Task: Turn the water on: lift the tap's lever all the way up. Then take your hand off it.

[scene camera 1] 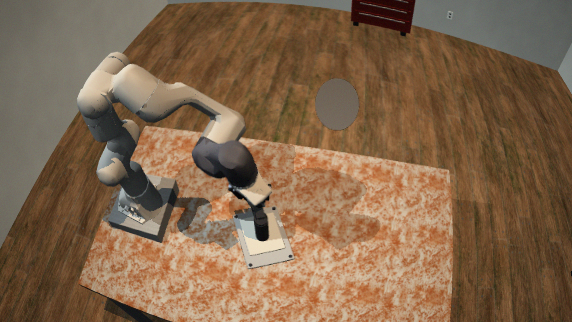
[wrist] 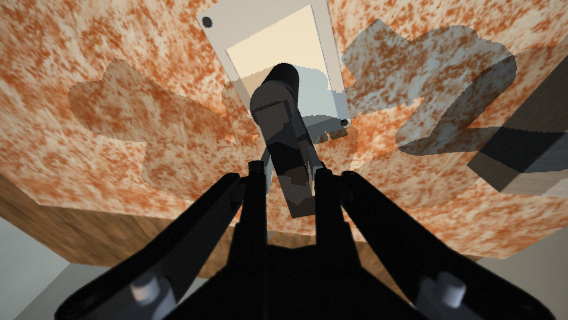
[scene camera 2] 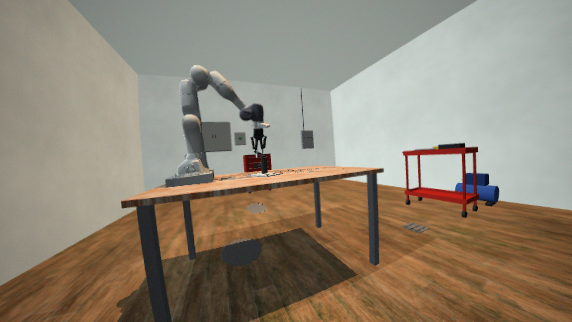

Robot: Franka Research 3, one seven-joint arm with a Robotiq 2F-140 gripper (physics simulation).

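The tap has an upright black round body (scene camera 1: 261,231) (scene camera 2: 264,165) (wrist: 288,75) on a pale plate (scene camera 1: 270,260) (wrist: 240,25) fixed to the table. Its lever (scene camera 1: 260,218) (wrist: 287,150) is a dark flat bar. It runs from the top of the body towards the arm and, in the wrist view, up between the fingers; its exact angle is hard to tell. My gripper (scene camera 2: 258,151) (wrist: 289,157) is shut on the lever, with one finger on each side and the lever's end reaching past the fingertips towards the palm. In scene camera 1 the arm's hand partly hides the fingers.
The mottled orange table (scene camera 1: 375,280) (scene camera 2: 300,176) carries the arm's grey base block (scene camera 1: 167,215) (scene camera 2: 190,179) to the left of the tap in scene camera 1. A red drawer cabinet (scene camera 1: 382,12) (scene camera 2: 250,162) and a red cart (scene camera 2: 440,150) stand on the floor away from the table.
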